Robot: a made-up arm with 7 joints.
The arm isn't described. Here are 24 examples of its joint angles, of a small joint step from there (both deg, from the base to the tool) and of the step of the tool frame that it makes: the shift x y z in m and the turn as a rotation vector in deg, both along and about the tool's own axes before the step.
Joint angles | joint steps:
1: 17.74 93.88 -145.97 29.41 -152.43 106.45 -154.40 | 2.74 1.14 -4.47 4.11 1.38 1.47 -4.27
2: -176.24 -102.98 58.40 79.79 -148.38 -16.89 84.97 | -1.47 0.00 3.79 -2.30 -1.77 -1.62 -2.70
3: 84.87 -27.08 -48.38 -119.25 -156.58 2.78 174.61 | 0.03 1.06 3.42 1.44 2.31 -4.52 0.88
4: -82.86 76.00 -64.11 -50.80 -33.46 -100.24 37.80 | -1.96 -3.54 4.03 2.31 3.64 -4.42 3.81
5: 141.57 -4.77 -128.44 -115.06 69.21 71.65 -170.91 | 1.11 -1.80 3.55 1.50 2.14 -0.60 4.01
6: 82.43 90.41 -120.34 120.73 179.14 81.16 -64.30 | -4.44 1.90 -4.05 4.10 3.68 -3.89 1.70
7: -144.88 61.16 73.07 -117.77 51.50 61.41 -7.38 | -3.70 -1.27 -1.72 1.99 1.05 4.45 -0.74
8: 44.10 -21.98 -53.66 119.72 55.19 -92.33 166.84 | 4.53 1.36 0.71 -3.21 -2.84 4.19 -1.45
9: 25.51 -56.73 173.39 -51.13 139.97 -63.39 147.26 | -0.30 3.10 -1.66 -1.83 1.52 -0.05 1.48
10: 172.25 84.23 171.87 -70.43 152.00 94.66 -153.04 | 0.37 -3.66 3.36 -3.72 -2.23 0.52 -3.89
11: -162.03 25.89 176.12 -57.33 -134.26 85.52 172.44 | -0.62 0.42 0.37 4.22 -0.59 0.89 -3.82
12: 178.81 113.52 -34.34 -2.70 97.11 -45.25 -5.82 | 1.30 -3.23 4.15 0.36 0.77 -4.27 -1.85
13: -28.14 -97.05 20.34 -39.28 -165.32 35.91 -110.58 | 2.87 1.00 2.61 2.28 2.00 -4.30 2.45
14: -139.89 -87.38 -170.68 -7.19 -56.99 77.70 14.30 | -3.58 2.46 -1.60 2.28 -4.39 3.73 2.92
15: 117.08 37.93 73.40 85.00 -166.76 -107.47 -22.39 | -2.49 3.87 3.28 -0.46 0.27 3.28 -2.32
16: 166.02 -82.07 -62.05 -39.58 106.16 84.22 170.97 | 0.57 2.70 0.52 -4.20 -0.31 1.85 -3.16
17: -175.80 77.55 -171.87 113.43 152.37 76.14 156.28 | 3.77 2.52 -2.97 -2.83 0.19 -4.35 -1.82
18: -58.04 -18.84 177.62 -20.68 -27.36 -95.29 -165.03 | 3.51 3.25 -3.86 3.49 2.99 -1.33 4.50
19: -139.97 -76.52 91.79 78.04 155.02 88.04 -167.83 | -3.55 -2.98 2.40 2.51 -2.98 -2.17 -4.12
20: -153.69 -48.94 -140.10 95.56 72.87 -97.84 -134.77 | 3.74 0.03 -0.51 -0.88 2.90 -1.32 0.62
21: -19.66 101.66 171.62 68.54 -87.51 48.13 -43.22 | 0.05 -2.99 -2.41 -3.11 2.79 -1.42 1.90
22: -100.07 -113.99 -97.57 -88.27 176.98 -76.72 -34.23 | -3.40 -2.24 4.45 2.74 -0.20 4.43 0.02
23: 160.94 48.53 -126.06 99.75 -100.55 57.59 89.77 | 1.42 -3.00 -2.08 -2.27 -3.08 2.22 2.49
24: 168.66 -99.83 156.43 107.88 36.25 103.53 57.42 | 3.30 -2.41 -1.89 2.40 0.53 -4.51 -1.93
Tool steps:
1: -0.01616 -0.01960 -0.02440 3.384 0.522 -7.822
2: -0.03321 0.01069 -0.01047 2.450 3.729 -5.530
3: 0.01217 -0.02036 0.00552 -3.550 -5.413 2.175
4: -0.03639 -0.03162 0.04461 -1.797 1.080 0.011
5: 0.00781 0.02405 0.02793 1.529 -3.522 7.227
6: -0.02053 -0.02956 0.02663 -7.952 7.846 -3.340
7: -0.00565 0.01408 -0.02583 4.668 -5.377 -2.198
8: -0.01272 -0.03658 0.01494 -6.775 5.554 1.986
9: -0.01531 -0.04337 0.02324 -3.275 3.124 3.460
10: -0.02876 0.00392 0.01342 0.828 -1.509 -6.624
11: 0.00758 -0.01038 0.01629 0.639 -1.895 -6.338
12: -0.01514 0.04283 -0.00416 -1.684 4.564 3.415
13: -0.04765 -0.02557 0.00038 -6.570 2.555 1.702
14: -0.00311 -0.05600 -0.01882 -8.179 -3.840 3.794
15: -0.01025 0.01784 0.01127 -2.088 -5.304 -4.697
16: -0.01700 -0.00223 -0.02230 -2.360 3.268 -5.031
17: -0.00329 -0.05130 0.00075 -4.648 -1.705 -3.914
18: -0.00723 0.00614 -0.02506 2.254 -2.346 5.103
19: 0.04548 0.04885 0.02559 4.391 -7.586 0.257
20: -0.00948 0.00529 0.02907 0.766 0.078 0.153
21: -0.01337 0.00023 -0.02150 1.047 0.121 3.083
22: -0.01306 0.06567 -0.00444 5.610 -1.286 5.179
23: -0.00384 -0.01330 -0.02882 -3.113 0.578 3.488
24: -0.01267 0.01157 -0.01716 2.642 3.403 3.326
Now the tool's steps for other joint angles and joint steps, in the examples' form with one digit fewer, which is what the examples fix.
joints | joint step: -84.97 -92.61 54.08 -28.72 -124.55 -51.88 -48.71 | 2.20 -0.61 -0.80 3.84 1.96 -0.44 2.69
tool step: 0.0062 0.0089 0.0025 -0.58 1.03 4.43
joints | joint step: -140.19 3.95 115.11 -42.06 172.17 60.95 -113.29 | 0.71 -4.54 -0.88 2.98 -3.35 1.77 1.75
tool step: 0.0576 0.0186 0.0331 -1.34 -3.36 4.90
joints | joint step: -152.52 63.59 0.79 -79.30 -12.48 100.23 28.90 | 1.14 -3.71 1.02 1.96 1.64 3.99 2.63
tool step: -0.0188 0.0119 0.0217 1.56 -3.87 3.58
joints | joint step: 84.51 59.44 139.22 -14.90 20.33 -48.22 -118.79 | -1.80 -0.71 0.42 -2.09 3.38 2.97 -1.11
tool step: -0.0214 -0.0168 -0.0070 1.42 0.01 3.03
